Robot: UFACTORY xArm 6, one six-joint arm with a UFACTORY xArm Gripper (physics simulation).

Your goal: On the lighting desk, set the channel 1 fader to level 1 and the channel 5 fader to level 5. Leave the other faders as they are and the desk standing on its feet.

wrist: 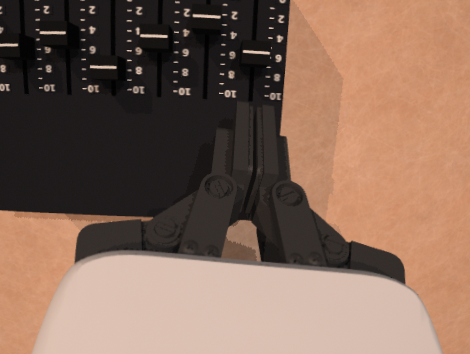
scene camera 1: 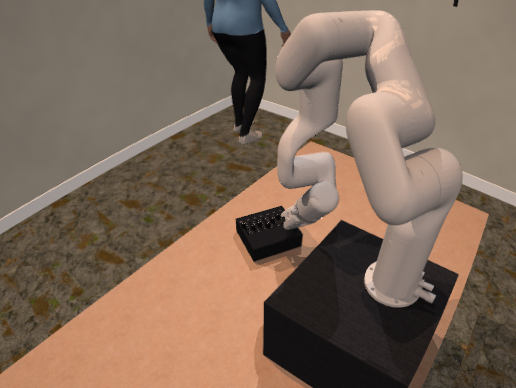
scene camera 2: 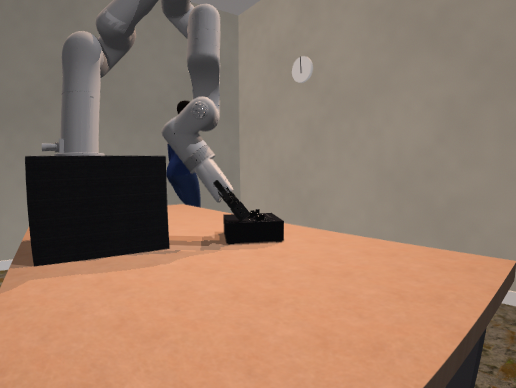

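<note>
The black lighting desk stands flat on the table. In the wrist view its scales appear upside down and the channel numbers are out of frame. The channel 1 fader, the rightmost, sits between 4 and 6, nearer 6. The channel 5 fader, fifth from the right, sits near 4. My gripper is shut and empty. Its fingertips are low over the desk top, just beyond the 10 end of the channel 1 slot, apart from the fader cap. Whether they touch the panel is unclear.
The channel 2 fader, channel 3 fader, channel 4 fader and channel 6 fader are alongside. The arm's black pedestal stands on the table. A person stands beyond the table.
</note>
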